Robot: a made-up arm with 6 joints.
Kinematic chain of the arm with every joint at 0, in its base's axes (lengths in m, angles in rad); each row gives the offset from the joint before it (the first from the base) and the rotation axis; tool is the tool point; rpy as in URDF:
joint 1: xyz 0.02 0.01 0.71 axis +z
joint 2: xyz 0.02 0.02 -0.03 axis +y
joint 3: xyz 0.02 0 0.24 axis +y
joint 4: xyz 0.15 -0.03 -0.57 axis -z
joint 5: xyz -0.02 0 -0.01 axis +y
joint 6: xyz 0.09 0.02 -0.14 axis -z
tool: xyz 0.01 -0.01 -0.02 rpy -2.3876 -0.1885 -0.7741
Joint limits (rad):
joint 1: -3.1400..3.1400
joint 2: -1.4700..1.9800
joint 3: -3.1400..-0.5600
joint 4: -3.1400..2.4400
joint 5: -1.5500..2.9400
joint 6: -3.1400..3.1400
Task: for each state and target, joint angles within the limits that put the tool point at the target. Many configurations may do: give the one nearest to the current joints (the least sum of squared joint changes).
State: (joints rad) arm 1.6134 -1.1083 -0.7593 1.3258 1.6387 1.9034
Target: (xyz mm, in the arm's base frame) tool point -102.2 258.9 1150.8
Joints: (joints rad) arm 1.3520 -1.4565 -0.7602 1.1256 1.9057 1.9028
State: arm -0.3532 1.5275 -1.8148 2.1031 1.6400 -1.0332
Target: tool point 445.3 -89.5 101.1
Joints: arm -0.6770 1.3726 -1.2232 1.8141 2.1473 -1.0223
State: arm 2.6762 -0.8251 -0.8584 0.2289 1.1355 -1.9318
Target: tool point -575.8 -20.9 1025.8
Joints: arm 3.0969 -0.7596 -0.9583 0.3183 1.0804 -1.9290
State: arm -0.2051 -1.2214 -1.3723 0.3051 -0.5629 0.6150
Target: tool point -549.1 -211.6 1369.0
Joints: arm 0.2912 -1.3983 -1.9302 0.3556 -0.4042 0.6036
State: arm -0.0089 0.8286 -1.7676 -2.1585 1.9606 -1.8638
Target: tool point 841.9 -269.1 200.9
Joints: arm -0.1756 1.5611 -2.1433 -2.4459 1.3226 -1.7684
